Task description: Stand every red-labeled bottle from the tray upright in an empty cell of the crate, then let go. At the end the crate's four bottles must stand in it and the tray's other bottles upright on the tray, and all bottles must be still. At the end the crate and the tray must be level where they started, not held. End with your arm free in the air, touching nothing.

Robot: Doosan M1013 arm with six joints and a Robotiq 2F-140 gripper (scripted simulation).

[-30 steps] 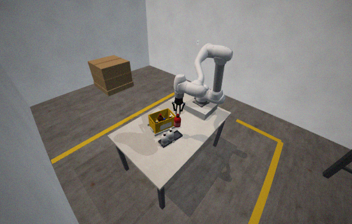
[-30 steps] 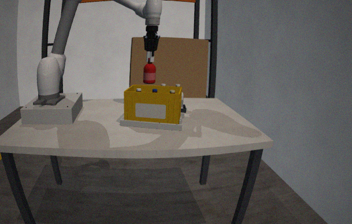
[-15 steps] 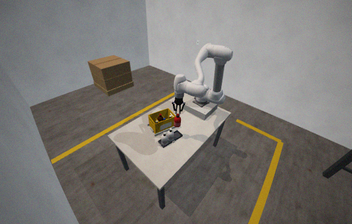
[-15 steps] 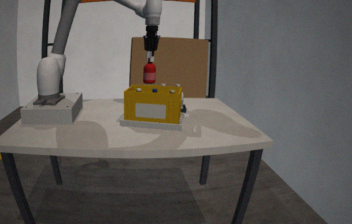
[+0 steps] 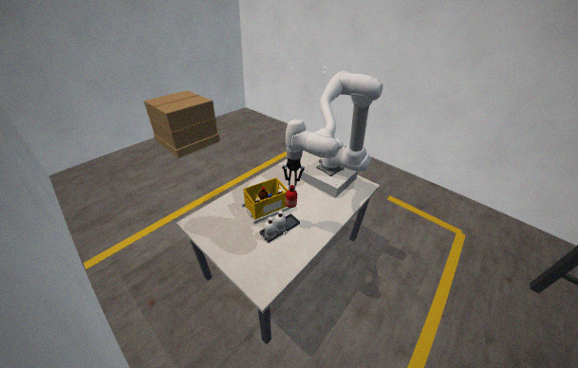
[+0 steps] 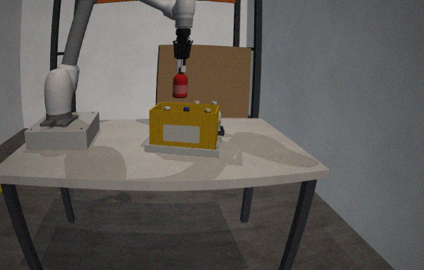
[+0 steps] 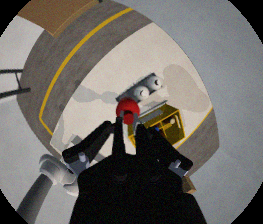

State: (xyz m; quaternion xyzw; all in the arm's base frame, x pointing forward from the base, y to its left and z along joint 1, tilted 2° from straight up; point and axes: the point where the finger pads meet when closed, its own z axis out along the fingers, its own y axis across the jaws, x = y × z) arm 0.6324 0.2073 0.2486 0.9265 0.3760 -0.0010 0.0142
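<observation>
Right now my hand is 90 mm above the red-labeled bottle. From my hand the other things lie so: crate 40 mm ahead, 230 mm to the right, 260 mm below.
</observation>
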